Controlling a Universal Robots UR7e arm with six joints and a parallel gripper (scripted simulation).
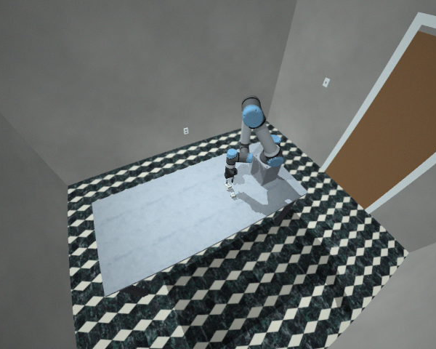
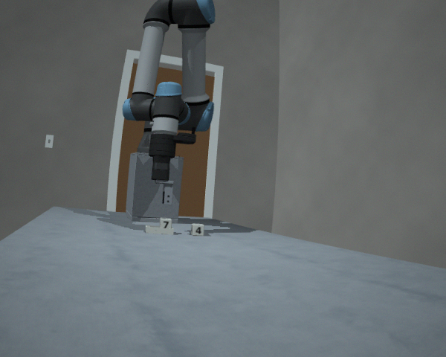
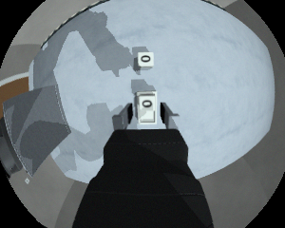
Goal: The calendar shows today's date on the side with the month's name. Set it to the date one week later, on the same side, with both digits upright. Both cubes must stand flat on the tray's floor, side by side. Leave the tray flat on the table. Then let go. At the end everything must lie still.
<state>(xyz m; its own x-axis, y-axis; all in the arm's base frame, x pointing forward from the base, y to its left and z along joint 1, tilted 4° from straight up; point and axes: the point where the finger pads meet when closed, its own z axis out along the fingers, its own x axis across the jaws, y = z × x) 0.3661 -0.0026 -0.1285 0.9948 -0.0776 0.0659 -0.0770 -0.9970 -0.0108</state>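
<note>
My gripper is now 20 mm to the left of the white calendar tray and 90 mm above it.
</note>
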